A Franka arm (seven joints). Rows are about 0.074 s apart.
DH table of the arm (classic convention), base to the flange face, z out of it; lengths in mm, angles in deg. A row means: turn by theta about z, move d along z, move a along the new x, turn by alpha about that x. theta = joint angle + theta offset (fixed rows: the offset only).
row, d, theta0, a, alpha
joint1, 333, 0, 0, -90
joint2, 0, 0, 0, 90
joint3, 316, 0, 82.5, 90
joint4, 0, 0, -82.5, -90
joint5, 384, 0, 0, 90
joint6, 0, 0, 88, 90
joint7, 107, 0, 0, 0
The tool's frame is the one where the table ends.
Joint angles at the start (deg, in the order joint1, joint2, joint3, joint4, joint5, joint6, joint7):
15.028 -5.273 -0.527 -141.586 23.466 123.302 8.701
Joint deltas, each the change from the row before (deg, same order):
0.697 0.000 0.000 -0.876 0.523 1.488 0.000
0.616 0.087 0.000 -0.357 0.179 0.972 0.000
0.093 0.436 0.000 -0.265 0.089 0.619 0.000
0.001 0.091 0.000 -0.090 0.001 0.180 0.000
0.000 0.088 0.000 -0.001 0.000 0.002 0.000
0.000 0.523 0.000 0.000 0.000 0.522 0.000
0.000 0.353 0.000 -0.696 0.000 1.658 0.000
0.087 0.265 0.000 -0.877 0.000 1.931 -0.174
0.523 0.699 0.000 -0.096 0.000 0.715 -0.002
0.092 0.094 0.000 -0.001 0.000 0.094 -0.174
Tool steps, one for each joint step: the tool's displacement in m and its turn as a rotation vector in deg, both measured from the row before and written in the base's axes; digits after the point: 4 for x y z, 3 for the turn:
-0.0034 0.0036 -0.0044 0.049 -0.489 -0.095
-0.0014 0.0037 -0.0021 -0.047 -0.473 0.215
-0.0006 0.0000 -0.0045 -0.165 0.095 -0.143
-0.0002 -0.0002 -0.0011 -0.058 0.001 -0.049
0.0000 0.0000 -0.0007 -0.025 0.083 -0.001
0.0008 -0.0003 -0.0035 -0.173 0.000 -0.141
-0.0008 -0.0019 -0.0057 -0.376 -0.588 -0.442
-0.0016 -0.0017 -0.0058 -0.385 -0.810 -0.252
-0.0008 0.0032 -0.0052 -0.267 0.071 0.343
-0.0001 0.0006 -0.0006 0.005 -0.045 0.232

